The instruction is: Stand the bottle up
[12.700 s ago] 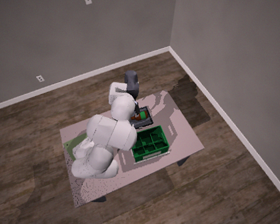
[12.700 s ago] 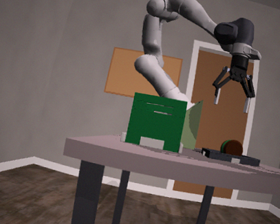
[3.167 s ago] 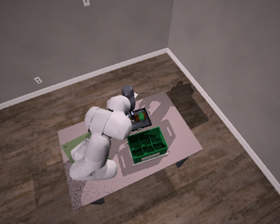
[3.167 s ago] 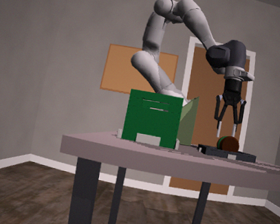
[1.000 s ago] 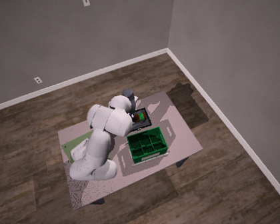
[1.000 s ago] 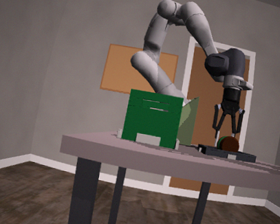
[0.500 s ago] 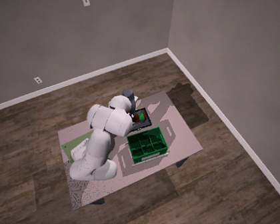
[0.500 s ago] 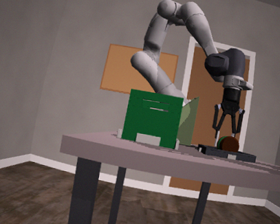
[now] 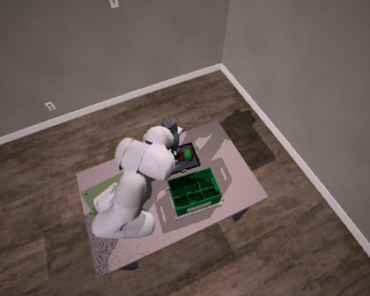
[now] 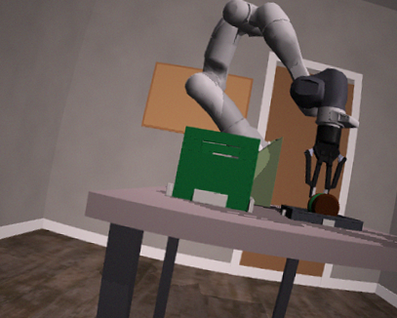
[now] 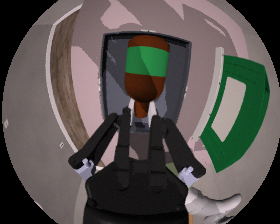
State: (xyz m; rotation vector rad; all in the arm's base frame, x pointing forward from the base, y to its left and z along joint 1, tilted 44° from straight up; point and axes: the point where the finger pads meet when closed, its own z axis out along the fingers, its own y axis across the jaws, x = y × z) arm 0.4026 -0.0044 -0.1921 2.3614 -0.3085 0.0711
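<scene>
Now: hand 5 cm short of the bottle, 2 cm above it and 1 cm to the left of it. Round my hand: tray (5 cm below, 3 cm ahead, 1 cm to the right); then green crate (30 cm to the right, 3 cm behind, 2 cm above).
</scene>
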